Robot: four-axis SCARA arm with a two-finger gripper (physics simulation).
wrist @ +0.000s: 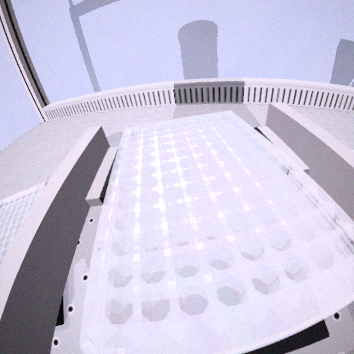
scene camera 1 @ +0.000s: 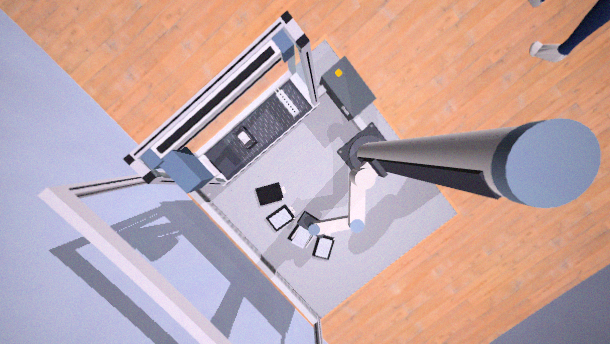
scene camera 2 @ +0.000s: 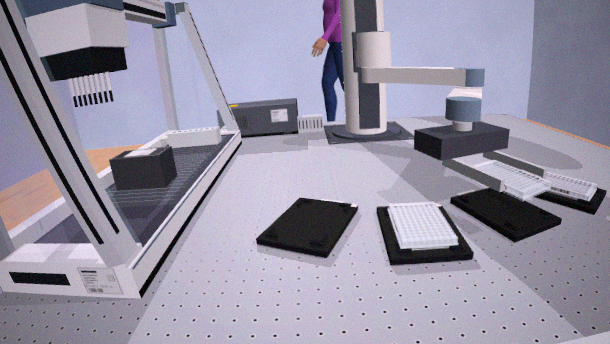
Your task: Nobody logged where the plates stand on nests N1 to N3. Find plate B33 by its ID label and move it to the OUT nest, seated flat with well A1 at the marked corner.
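Places are measured from the arm's base along level axes (x back, y right, z up), in metres.
Pixels of known places: gripper, fingertip midpoint: [wrist: 187,125] [scene camera 1: 298,242] [scene camera 2: 524,179]; arm's base, origin of the base link: [scene camera 2: 366,134].
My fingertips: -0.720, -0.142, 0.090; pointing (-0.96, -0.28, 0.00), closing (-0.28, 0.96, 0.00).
For each thing: its top centre in the pictures, then the offset to it from my fingertips, as dx, dy, dz. "pt": a spot on its surface instead.
- clear well plate, middle of its top: [wrist: 199,160] [scene camera 2: 507,172] [scene camera 1: 301,237] +0.035, +0.011, +0.001
- third plate, middle of its top: [scene camera 2: 562,181] [scene camera 1: 323,248] +0.086, -0.165, -0.051
- far-right nest, surface spot: [scene camera 2: 595,204] pt +0.002, -0.178, -0.065
- liquid handler's frame, surface spot: [scene camera 1: 210,85] pt +0.296, +0.835, +0.424
- dark block, surface spot: [scene camera 2: 143,169] pt +0.155, +0.699, +0.015
- white rack, surface spot: [scene camera 2: 194,136] pt +0.492, +0.698, +0.002
- dark grey box, surface spot: [scene camera 2: 265,117] pt +0.755, +0.509, -0.006
My gripper [scene camera 1: 301,235] [scene camera 2: 523,179] [wrist: 187,125] is shut on a clear well plate [scene camera 2: 527,187] [wrist: 200,225], fingers along its two long sides. The plate looks level and hangs a little above a black nest [scene camera 2: 500,216]. Another plate [scene camera 1: 280,218] [scene camera 2: 424,225] sits on a black nest [scene camera 2: 430,257] to the left of it in scene camera 2. A third plate [scene camera 1: 324,247] [scene camera 2: 570,186] sits on the far-right nest [scene camera 2: 595,204]. A black nest [scene camera 1: 269,194] [scene camera 2: 307,227] at the left bears no plate. ID labels, nest names and the A1 mark are not readable.
The liquid handler's frame [scene camera 1: 210,85] [scene camera 2: 175,250] stands left of the nests, with a dark block [scene camera 2: 143,169] and a white rack [scene camera 2: 194,136] on its deck. A dark grey box [scene camera 1: 347,90] [scene camera 2: 265,117] stands near the arm's column [scene camera 2: 351,100]. A person [scene camera 2: 332,50] stands behind the table.
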